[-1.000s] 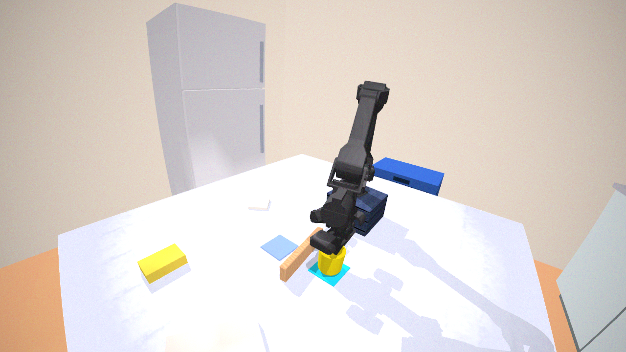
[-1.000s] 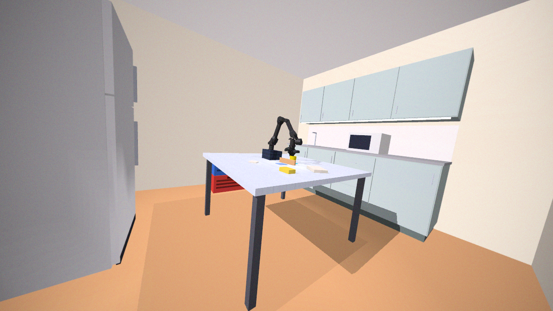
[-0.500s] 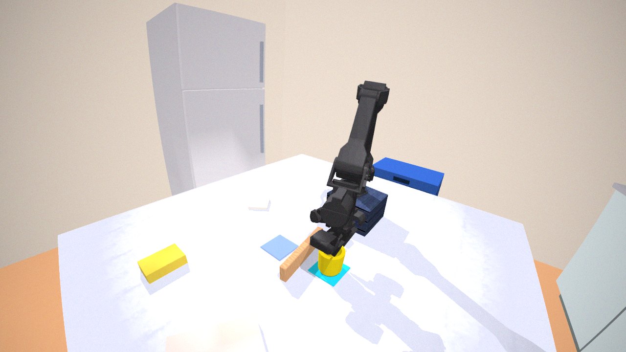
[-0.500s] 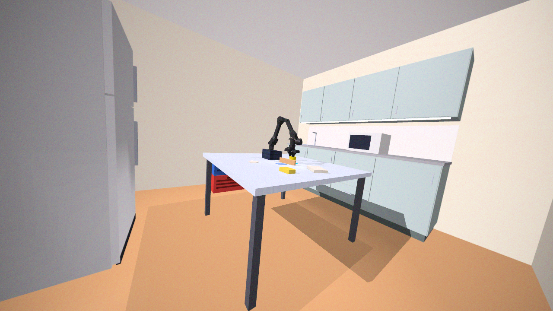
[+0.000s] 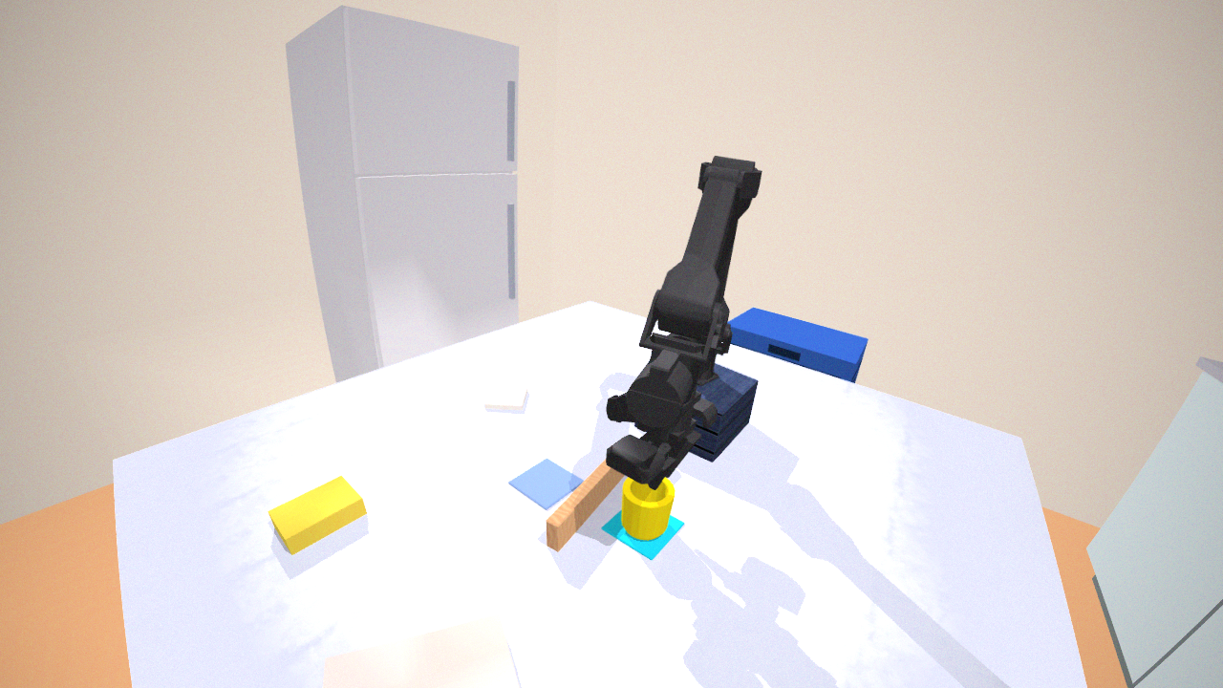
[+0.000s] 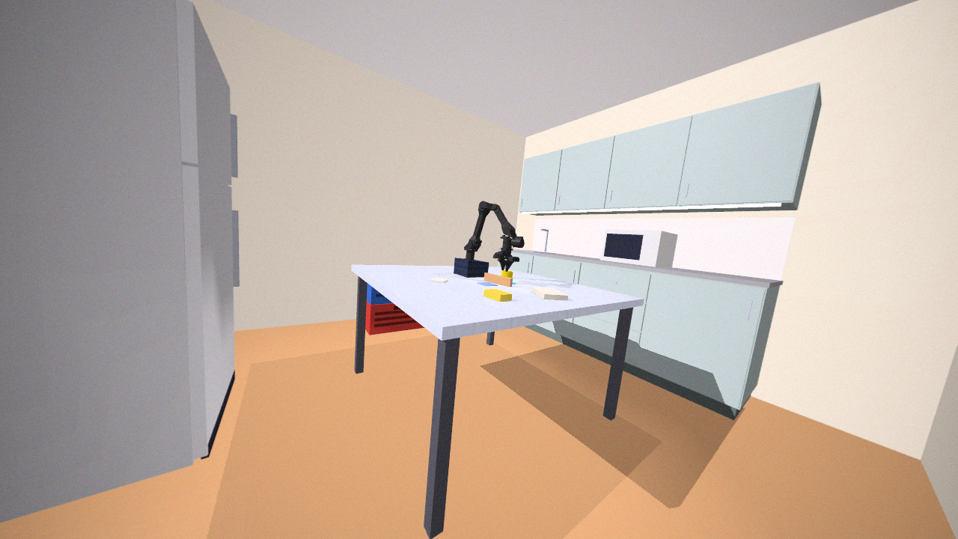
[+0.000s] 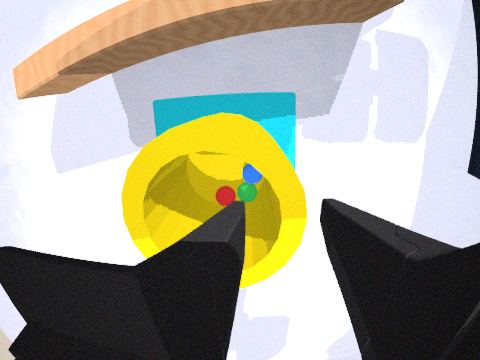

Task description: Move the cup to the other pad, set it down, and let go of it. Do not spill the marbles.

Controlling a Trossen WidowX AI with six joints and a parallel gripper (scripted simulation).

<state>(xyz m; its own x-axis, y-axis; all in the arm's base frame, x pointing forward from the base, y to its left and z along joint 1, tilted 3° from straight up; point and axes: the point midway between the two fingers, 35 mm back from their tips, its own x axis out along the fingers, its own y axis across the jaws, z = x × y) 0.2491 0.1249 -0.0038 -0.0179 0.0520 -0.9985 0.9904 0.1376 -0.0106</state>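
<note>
Right now the yellow cup is 20 mm ahead of my gripper tip and 30 mm below it. Round my gripper tip: light blue pad: 80 mm ahead, 160 mm to the right, 70 mm below; then wooden bar: 50 mm ahead, 80 mm to the right, 50 mm below; then red marble: 30 mm ahead, 20 mm to the left, 50 mm below.
</note>
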